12 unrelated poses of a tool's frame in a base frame.
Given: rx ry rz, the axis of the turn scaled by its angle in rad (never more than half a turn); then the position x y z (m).
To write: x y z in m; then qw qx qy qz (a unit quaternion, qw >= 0). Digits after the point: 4 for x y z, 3 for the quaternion.
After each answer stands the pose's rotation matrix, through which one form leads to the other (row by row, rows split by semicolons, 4 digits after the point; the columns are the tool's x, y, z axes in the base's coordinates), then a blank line. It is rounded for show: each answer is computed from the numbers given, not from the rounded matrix.
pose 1, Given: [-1.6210 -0.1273 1.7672 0.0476 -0.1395 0.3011]
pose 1, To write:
[0.0476 -0.1395 0.3011 0.362 -0.629 -0.049 0.686]
0.0537 -0.4341 -0.8993; 0.5585 -0.7335 0.3874; -0.8278 -0.5231 0.2030

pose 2, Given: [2.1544 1.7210 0.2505 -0.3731 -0.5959 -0.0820]
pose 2, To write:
[-0.3731 -0.5959 -0.0820 0.185 0.765 0.611 0.089]
0.2380 0.9011 0.3624; 0.9670 -0.1851 -0.1748; -0.0905 0.3920 -0.9155

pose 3, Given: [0.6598 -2.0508 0.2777 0.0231 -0.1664 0.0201]
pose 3, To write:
[0.0231 -0.1664 0.0201 0.466 0.269 -0.835 0.113]
-0.4213 -0.5545 -0.7177; -0.3436 0.8299 -0.4395; 0.8393 0.0615 -0.5402

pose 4, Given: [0.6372 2.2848 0.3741 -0.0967 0.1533 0.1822]
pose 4, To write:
[-0.0967 0.1533 0.1822 0.362 0.247 0.887 0.145]
-0.6159 0.3338 0.7136; 0.5440 0.8354 0.0787; -0.5699 0.4366 -0.6961

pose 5, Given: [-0.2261 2.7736 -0.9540 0.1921 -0.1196 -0.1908]
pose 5, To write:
[0.1921 -0.1196 -0.1908 0.100 -0.076 0.938 -0.323]
-0.9684 -0.0791 0.2365; -0.2079 0.7801 -0.5902; -0.1378 -0.6207 -0.7719

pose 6, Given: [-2.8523 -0.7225 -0.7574 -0.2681 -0.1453 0.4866]
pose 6, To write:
[-0.2681 -0.1453 0.4866 0.052 -0.938 -0.237 -0.249]
0.7633 0.4710 0.4423; 0.4196 -0.8819 0.2150; 0.4913 0.0214 -0.8707

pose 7, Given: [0.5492 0.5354 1.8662 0.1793 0.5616 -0.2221]
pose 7, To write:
[0.1793 0.5616 -0.2221 0.533 0.230 0.225 0.783]
-0.3260 -0.7307 0.5999; 0.9375 -0.3313 0.1060; 0.1213 0.5970 0.7930

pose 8, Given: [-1.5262 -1.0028 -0.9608 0.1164 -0.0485 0.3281]
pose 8, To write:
[0.1164 -0.0485 0.3281 0.513 -0.635 -0.417 -0.400]
0.3328 0.9397 0.0791; 0.1192 -0.1251 0.9850; 0.9354 -0.3183 -0.1537

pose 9, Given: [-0.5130 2.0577 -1.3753 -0.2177 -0.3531 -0.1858]
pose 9, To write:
[-0.2177 -0.3531 -0.1858 0.302 -0.193 0.776 -0.519]
-0.7425 0.0132 0.6697; -0.6138 0.3871 -0.6881; -0.2683 -0.9219 -0.2793

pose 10, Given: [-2.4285 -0.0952 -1.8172 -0.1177 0.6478 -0.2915]
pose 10, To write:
[-0.1177 0.6478 -0.2915 0.053 -0.799 -0.031 -0.598]
0.2829 0.1140 0.9523; -0.0139 -0.9923 0.1229; 0.9590 -0.0480 -0.2792

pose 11, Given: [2.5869 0.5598 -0.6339 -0.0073 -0.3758 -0.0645]
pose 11, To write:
[-0.0073 -0.3758 -0.0645 0.208 0.930 0.201 -0.228]
0.8153 0.4690 -0.3397; 0.2791 -0.8322 -0.4792; -0.5074 0.2959 -0.8093

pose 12, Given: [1.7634 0.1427 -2.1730 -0.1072 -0.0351 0.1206]
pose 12, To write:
[-0.1072 -0.0351 0.1206 0.169 0.620 0.050 -0.764]
-0.1735 0.3205 -0.9312; -0.1960 -0.9379 -0.2863; -0.9651 0.1328 0.2255

